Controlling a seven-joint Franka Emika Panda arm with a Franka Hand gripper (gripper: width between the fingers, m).
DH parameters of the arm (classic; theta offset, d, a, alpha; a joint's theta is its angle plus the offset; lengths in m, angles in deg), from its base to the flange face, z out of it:
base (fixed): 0 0 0 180
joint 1: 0 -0.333 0 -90
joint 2: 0 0 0 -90
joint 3: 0 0.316 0.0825 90
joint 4: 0 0 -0.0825 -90
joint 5: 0 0.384 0 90
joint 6: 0 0 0.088 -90
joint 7: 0 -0.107 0 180
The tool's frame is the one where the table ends.
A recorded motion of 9 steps. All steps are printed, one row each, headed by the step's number.
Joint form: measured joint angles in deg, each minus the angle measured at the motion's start. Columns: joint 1, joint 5, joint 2, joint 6, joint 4, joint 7, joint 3.
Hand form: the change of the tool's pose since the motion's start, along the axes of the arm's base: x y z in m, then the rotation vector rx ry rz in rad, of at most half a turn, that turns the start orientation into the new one. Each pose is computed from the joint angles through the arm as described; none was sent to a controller.
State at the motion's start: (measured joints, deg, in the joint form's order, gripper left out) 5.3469 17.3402 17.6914 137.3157 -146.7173 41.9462 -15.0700
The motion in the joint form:
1: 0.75 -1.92 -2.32 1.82 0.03 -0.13 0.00
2: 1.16 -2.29 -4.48 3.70 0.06 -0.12 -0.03
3: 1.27 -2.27 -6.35 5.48 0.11 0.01 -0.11
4: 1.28 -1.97 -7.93 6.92 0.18 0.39 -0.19
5: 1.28 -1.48 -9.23 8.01 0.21 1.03 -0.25
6: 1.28 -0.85 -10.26 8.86 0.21 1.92 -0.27
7: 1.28 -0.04 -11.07 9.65 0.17 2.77 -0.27
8: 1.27 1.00 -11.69 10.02 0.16 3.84 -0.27
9: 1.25 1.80 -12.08 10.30 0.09 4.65 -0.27
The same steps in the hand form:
1: 0.0020 -0.0082 -0.0140 -0.0358 0.0214 -0.0025
2: 0.0044 -0.0139 -0.0268 -0.0528 0.0330 -0.0140
3: 0.0069 -0.0177 -0.0376 -0.0653 0.0387 -0.0228
4: 0.0090 -0.0204 -0.0467 -0.0735 0.0424 -0.0275
5: 0.0103 -0.0223 -0.0546 -0.0780 0.0456 -0.0283
6: 0.0110 -0.0237 -0.0611 -0.0804 0.0469 -0.0250
7: 0.0115 -0.0247 -0.0664 -0.0805 0.0456 -0.0244
8: 0.0115 -0.0253 -0.0706 -0.0758 0.0450 -0.0215
9: 0.0113 -0.0255 -0.0737 -0.0720 0.0441 -0.0193

